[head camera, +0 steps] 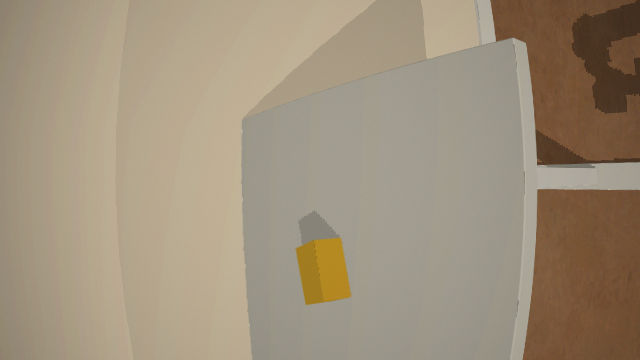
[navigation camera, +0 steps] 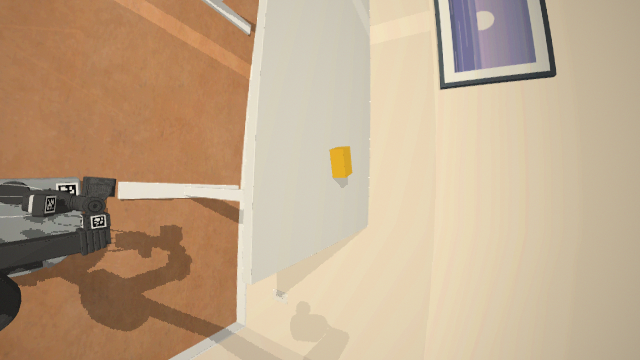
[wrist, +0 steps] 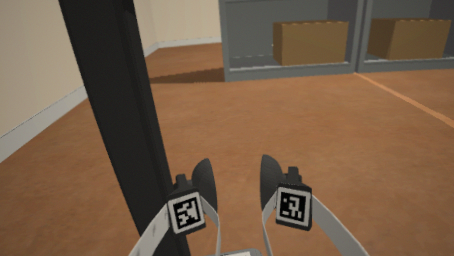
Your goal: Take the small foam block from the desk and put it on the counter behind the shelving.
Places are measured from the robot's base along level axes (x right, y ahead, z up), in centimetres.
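Pixels of known places: gripper, between the fingertips: (wrist: 236, 176); robot's base, origin of its link: (navigation camera: 14, 191).
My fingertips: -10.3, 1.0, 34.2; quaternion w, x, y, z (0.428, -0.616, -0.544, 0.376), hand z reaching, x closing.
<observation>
Ahead of a thing's pixels: the offset from my fingertips to its top centre, as dx, dy, dz. "pt": to the spot under its first point. Level surfaces: height alone.
The small foam block {+75.8, +8.1, +65.3} (head camera: 327, 271) (navigation camera: 340, 162) is yellow and stands on the pale grey desk {dz +60.8} (head camera: 400, 175) (navigation camera: 305, 100), nearer the wall-side edge than the floor-side edge. My gripper (wrist: 236, 176) is open in the wrist view, with floor showing between its two fingertips. It is apart from the desk and the block. Part of the shelving (wrist: 295, 71) stands at the back of the wrist view. The counter behind it cannot be made out in these views.
Brown boxes (wrist: 312, 44) (wrist: 410, 40) sit on the bottom shelf. My dark mast (wrist: 117, 115) crosses the left of the wrist view. A white desk leg {pt +73.7, -5.0, -8.7} (head camera: 565, 177) (navigation camera: 150, 190) reaches over the floor. A framed picture (navigation camera: 500, 35) hangs on the wall beyond the desk.
</observation>
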